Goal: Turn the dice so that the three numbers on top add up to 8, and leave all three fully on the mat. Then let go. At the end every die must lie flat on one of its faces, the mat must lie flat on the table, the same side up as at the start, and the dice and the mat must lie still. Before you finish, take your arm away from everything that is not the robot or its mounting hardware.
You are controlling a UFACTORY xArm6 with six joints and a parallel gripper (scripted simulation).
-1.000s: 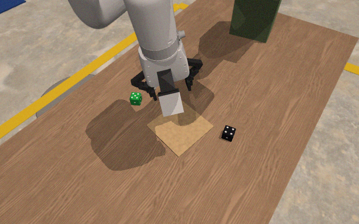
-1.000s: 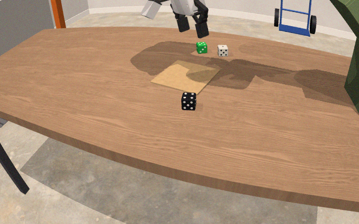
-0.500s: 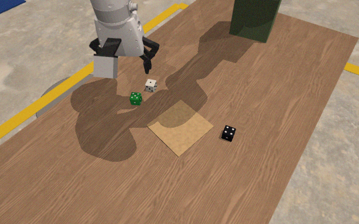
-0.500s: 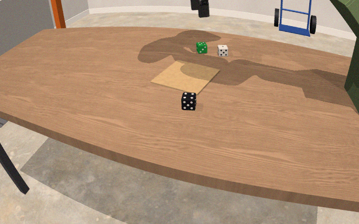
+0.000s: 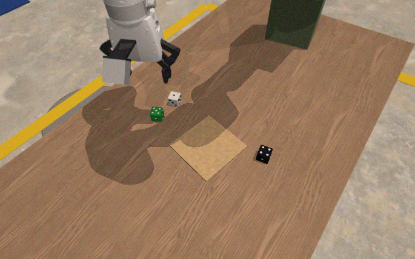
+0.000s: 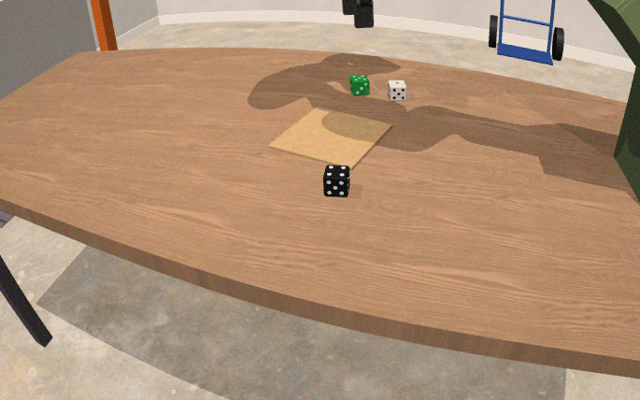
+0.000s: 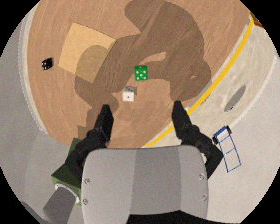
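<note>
The green die is 140 mm below my hand. Also, from my hand: tan mat: 160 mm to the left, 150 mm below, 30 mm behind; white die: 140 mm below, 70 mm behind, 10 mm to the right; black die: 290 mm to the left, 140 mm below, 100 mm behind.
</note>
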